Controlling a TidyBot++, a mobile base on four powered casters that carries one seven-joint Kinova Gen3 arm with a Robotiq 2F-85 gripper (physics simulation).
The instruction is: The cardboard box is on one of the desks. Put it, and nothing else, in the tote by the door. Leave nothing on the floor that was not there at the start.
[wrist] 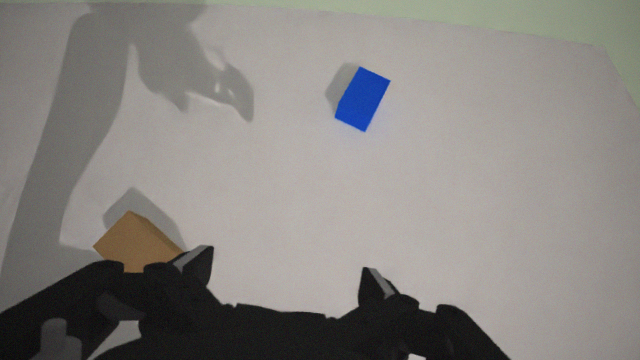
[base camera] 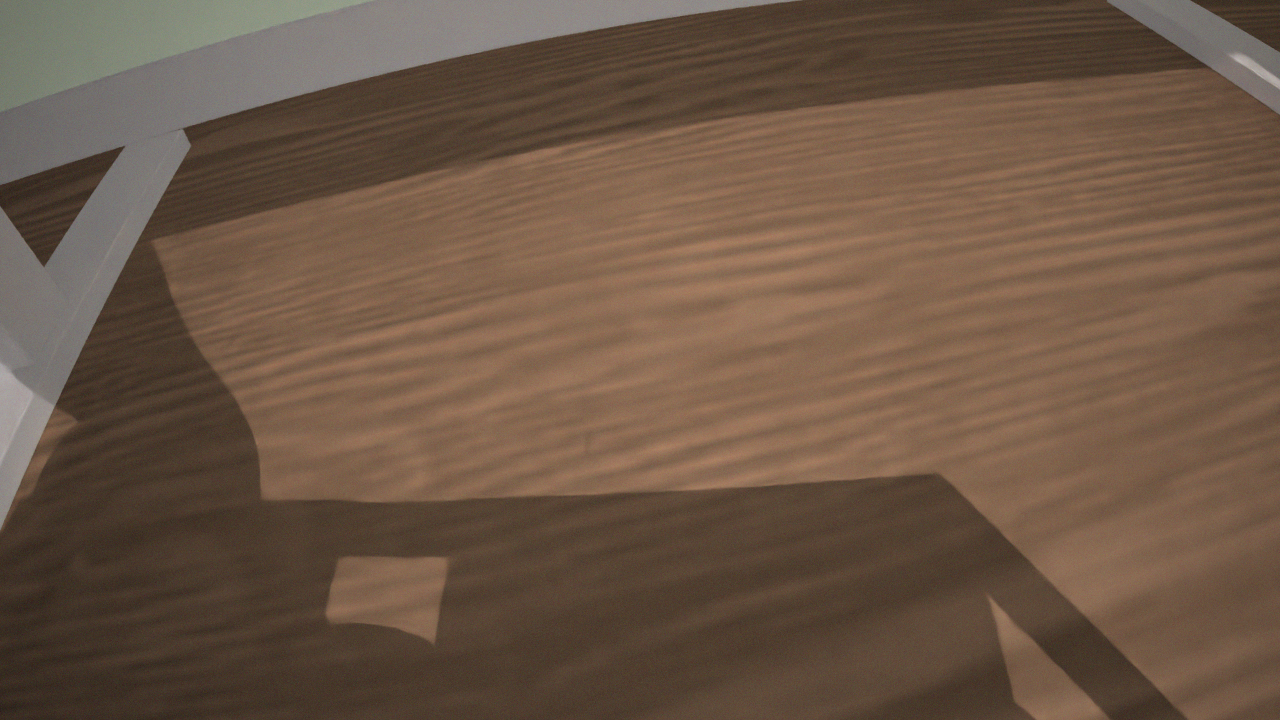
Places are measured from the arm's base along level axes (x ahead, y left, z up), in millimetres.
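Where they show: gripper, between the fingertips: [wrist: 287, 273].
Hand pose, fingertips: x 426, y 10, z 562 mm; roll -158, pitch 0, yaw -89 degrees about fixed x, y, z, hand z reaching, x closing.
Note:
Each offset is from my fingertips to the top centre of the thing. Level surfaces: height alone.
The cardboard box {2 mm back, 193 mm left, 189 mm down} [wrist: 132, 240], a small tan block shape, lies on the pale desk top {239 mm down} [wrist: 475, 190] in the lower left of the wrist view. Its near part is hidden behind the left finger of my gripper [wrist: 286, 272]. The gripper is open, with desk top showing between its fingertips. The box is beyond and to the left of the gap between the fingers, not between them. How high the gripper is above the desk I cannot tell exactly. The tote does not show in either view.
A blue block {307 mm ahead, 76 mm right, 194 mm down} [wrist: 362, 99] lies on the desk, farther back and right of the box. The arm's shadow falls across the desk's left. In the base view, white desk legs [base camera: 111, 241] [base camera: 1226, 58] stand at left and upper right over the wood floor {959 mm down} [base camera: 671, 313], with a green wall [base camera: 134, 40] behind.

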